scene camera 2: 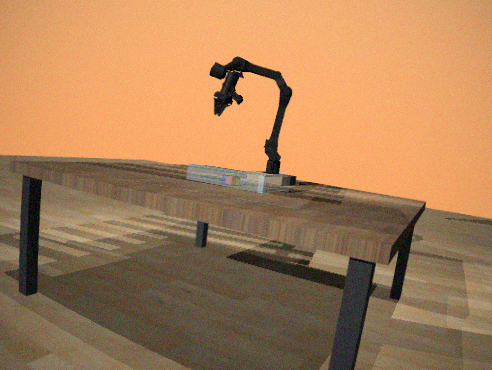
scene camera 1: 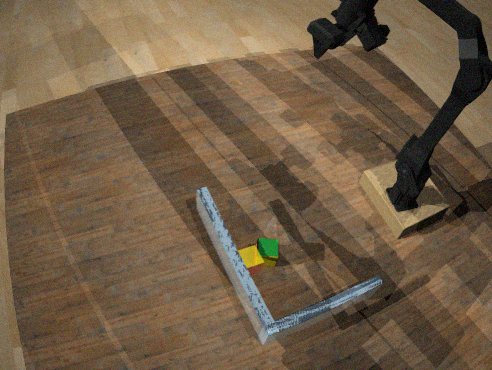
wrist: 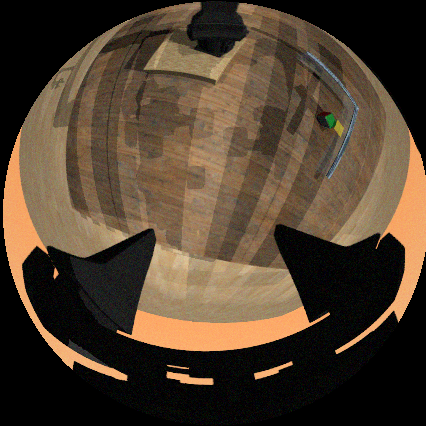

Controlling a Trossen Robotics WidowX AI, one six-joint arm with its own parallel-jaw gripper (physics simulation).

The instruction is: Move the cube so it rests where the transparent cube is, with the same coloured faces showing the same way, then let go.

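Frame: origin at the arm's base, x ahead, y left, z up, level; metres.
Seen in the pictures: gripper, fingertip midpoint: [scene camera 2: 216, 115] [scene camera 1: 328, 51] [wrist: 215, 233]; arm's base, link origin: [scene camera 2: 272, 173] [scene camera 1: 401, 198] [wrist: 214, 45].
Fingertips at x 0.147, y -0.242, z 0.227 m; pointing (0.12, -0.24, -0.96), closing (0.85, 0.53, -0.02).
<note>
Offsets run from my fingertips to a thing's top centre. Level surfaces: height alone.
The cube @(dx +0.188, dy +0.290, dz -0.229 m) [scene camera 1: 268, 247] [wrist: 330, 119] stands on the table with its green face up; a yellow side shows in scene camera 1, and red and dark sides in the wrist view. The transparent cube @(dx +0.227, dy +0.304, dz -0.229 m) [scene camera 1: 251, 256] [wrist: 339, 129] is right beside it, yellow face up with a reddish side, between the cube and the long blue-grey wall. In scene camera 2 small coloured faces show through the wall, too small to tell the two apart. My gripper [scene camera 1: 344, 50] [scene camera 2: 218, 111] [wrist: 215, 233] is open and empty, high above the table and far from the cube.
A blue-grey L-shaped wall [scene camera 1: 231, 250] [scene camera 2: 205, 173] [wrist: 356, 108] stands on the table @(dz -0.269 m) [scene camera 1: 75, 175] [scene camera 2: 150, 192], its long side close beside the transparent cube. The arm's wooden base block [scene camera 1: 382, 201] [wrist: 182, 62] stands across the table from it. Dark shadows cross the table.
</note>
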